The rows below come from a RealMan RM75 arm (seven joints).
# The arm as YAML. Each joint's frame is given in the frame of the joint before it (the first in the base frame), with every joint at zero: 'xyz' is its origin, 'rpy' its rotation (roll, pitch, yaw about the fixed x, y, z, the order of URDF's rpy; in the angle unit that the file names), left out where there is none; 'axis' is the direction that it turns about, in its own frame. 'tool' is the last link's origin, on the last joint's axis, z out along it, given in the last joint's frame.
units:
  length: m
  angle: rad
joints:
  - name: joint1
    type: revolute
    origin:
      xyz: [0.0, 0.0, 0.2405]
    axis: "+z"
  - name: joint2
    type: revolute
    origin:
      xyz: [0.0, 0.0, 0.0]
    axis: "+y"
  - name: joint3
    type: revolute
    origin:
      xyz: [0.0, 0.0, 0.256]
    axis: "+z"
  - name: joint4
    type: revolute
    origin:
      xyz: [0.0, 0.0, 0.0]
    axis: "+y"
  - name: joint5
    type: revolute
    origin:
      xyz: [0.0, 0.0, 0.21]
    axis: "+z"
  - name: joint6
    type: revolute
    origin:
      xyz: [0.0, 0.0, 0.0]
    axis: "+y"
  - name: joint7
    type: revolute
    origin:
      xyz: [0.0, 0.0, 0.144]
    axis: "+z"
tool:
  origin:
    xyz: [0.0, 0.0, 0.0]
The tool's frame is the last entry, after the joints.
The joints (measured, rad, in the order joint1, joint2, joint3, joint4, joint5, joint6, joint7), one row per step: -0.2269 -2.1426 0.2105 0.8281 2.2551 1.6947 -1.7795; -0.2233 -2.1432 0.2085 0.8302 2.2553 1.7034 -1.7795; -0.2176 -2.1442 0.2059 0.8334 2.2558 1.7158 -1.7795; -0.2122 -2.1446 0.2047 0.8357 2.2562 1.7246 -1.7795; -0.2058 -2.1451 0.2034 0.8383 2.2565 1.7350 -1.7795; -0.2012 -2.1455 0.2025 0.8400 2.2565 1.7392 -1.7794; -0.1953 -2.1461 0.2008 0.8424 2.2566 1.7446 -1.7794; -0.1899 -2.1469 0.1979 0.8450 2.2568 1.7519 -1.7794; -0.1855 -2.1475 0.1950 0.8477 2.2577 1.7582 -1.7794; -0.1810 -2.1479 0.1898 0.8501 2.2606 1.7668 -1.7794
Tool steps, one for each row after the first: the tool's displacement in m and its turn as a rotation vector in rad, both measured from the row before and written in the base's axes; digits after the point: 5 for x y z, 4 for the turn. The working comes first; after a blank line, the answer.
Tool pose at each row, in the base's axes (x y z in m, rotation vector in rad; the steps are taken from these numbers as rounded here): -0.37195 0.21427 0.04236 -2.1123 -1.5394 -0.7616; -0.37172 0.21235 0.04256 -2.1143 -1.5419 -0.7663; -0.37147 0.20939 0.04278 -2.1169 -1.5460 -0.7724; -0.37158 0.20682 0.04300 -2.1181 -1.5500 -0.7755; -0.37166 0.20379 0.04324 -2.1196 -1.5547 -0.7795; -0.37209 0.20183 0.04343 -2.1180 -1.5579 -0.7804; -0.37267 0.19929 0.04374 -2.1152 -1.5621 -0.7817; -0.37296 0.19676 0.04409 -2.1132 -1.5659 -0.7850; -0.37325 0.19461 0.04449 -2.1116 -1.5690 -0.7870; -0.37356 0.19198 0.04494 -2.1101 -1.5739 -0.7897

0.00023 -0.00192 0.00020 -0.0018 -0.0046 -0.0012; 0.00025 -0.00296 0.00022 -0.0028 -0.0063 -0.0012; -0.00011 -0.00257 0.00022 -0.0024 -0.0040 0.0003; -0.00008 -0.00303 0.00024 -0.0028 -0.0050 0.0002; -0.00043 -0.00196 0.00019 -0.0006 -0.0017 0.0020; -0.00058 -0.00254 0.00031 -0.0003 -0.0021 0.0031; -0.00029 -0.00253 0.00035 -0.0002 -0.0035 0.0020; -0.00029 -0.00215 0.00040 -0.0003 -0.0024 0.0018; -0.00031 -0.00263 0.00045 -0.0013 -0.0036 0.0023
